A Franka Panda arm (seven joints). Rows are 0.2 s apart.
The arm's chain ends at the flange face. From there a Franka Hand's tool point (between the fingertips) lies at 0.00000 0.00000 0.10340 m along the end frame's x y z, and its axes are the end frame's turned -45 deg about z.
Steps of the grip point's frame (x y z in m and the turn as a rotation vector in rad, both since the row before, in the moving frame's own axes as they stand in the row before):
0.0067 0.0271 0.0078 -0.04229 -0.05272 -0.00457
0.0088 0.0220 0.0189 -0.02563 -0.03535 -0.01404
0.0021 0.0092 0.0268 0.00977 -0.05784 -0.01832
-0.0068 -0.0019 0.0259 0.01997 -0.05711 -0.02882
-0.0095 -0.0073 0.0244 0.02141 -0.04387 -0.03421
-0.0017 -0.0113 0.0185 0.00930 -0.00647 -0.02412
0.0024 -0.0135 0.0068 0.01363 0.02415 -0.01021
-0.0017 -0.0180 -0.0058 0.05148 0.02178 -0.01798
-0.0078 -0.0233 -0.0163 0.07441 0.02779 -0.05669
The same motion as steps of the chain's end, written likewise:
0.0246 0.0075 0.0080 -0.06718 -0.00738 -0.00457
0.0225 0.0049 0.0190 -0.04312 -0.00687 -0.01404
0.0129 0.0015 0.0270 -0.03399 -0.04781 -0.01832
-0.0006 0.0007 0.0261 -0.02626 -0.05450 -0.02882
-0.0071 -0.0002 0.0245 -0.01588 -0.04616 -0.03421
-0.0080 -0.0066 0.0185 0.00200 -0.01115 -0.02412
-0.0086 -0.0085 0.0068 0.02671 0.00744 -0.01021
-0.0117 -0.0062 -0.0056 0.05180 -0.02100 -0.01798
-0.0184 -0.0036 -0.0160 0.07227 -0.03297 -0.05669

